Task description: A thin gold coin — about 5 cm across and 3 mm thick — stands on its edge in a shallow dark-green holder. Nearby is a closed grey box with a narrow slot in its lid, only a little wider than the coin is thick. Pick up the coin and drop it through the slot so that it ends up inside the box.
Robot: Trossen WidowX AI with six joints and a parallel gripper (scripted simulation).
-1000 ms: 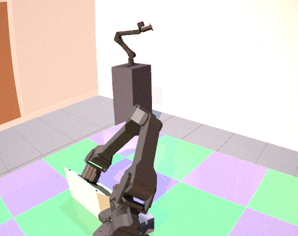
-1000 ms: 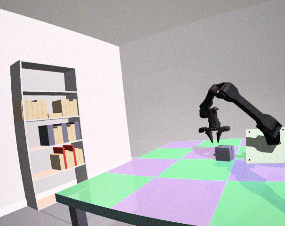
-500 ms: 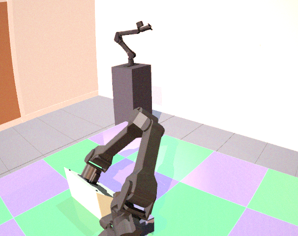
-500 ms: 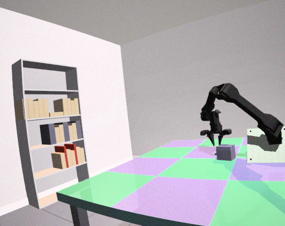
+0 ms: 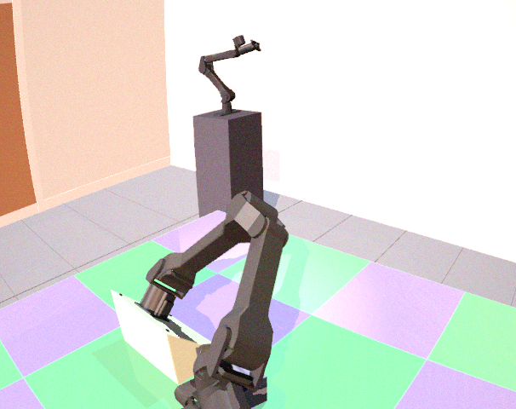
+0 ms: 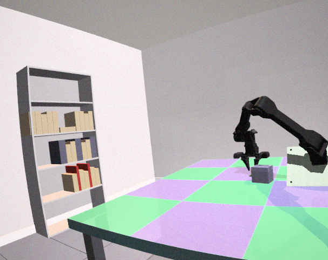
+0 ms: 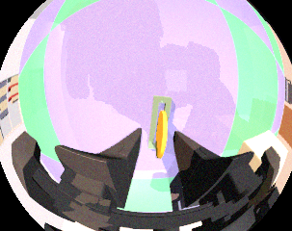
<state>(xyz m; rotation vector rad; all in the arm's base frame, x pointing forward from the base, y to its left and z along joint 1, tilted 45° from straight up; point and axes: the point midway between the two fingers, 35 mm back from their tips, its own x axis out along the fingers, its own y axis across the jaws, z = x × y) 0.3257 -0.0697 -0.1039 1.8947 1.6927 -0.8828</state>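
My gripper tip is right at the gold coin.
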